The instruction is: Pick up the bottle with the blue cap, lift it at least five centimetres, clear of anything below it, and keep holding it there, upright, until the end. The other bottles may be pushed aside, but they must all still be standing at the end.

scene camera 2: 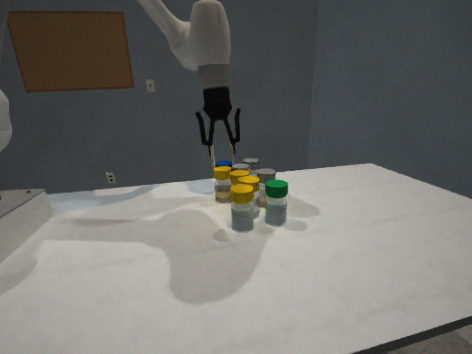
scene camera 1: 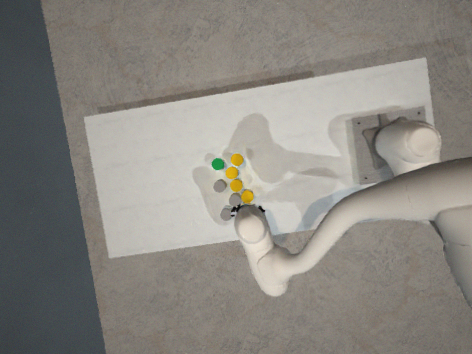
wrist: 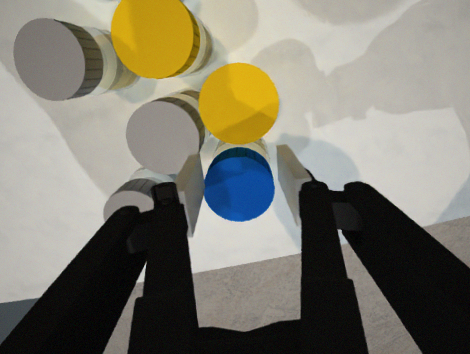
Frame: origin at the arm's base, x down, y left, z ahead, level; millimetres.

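Where they show: gripper, fingertip midpoint: [scene camera 2: 223, 164] [wrist: 239, 167].
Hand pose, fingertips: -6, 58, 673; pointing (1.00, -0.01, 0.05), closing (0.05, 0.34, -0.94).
After its pixels a point has its place, as x, y, z.
The blue-capped bottle [scene camera 2: 224, 163] @(-7, 66, 679) [wrist: 239, 186] @(-7, 71, 679) stands upright at the table's edge side of the cluster; the arm hides it in scene camera 1. My gripper [scene camera 1: 248, 210] @(-6, 58, 673) [scene camera 2: 223, 159] @(-6, 58, 673) [wrist: 239, 167] @(-6, 58, 673) is partly open and points down, with nothing held. In the wrist view its pads lie on either side of the blue cap, the left pad very near the cap, the right pad with a wider gap. A yellow-capped bottle [scene camera 1: 247, 196] @(-7, 15, 653) [scene camera 2: 222, 173] @(0, -8, 645) [wrist: 239, 103] @(-7, 17, 653) stands right beside the blue one. A grey-capped bottle [scene camera 1: 235, 199] @(-7, 10, 708) [scene camera 2: 240, 167] @(-8, -2, 706) [wrist: 164, 136] @(-7, 14, 710) is close to the left pad.
Another grey-capped bottle [scene camera 1: 226, 214] @(-7, 61, 769) [scene camera 2: 250, 162] @(-6, 39, 759) [wrist: 127, 202] @(-7, 46, 767) stands beyond the left finger. Several yellow-capped bottles, a third grey-capped one [scene camera 1: 220, 185] @(-7, -71, 750) [wrist: 55, 60] @(-7, -66, 752) and a green-capped one [scene camera 1: 218, 164] @(-7, -163, 727) [scene camera 2: 276, 189] @(-2, -188, 716) stand upright farther along the white table [scene camera 1: 150, 150] @(98, -342, 1029) [scene camera 2: 350, 260] @(98, -358, 781).
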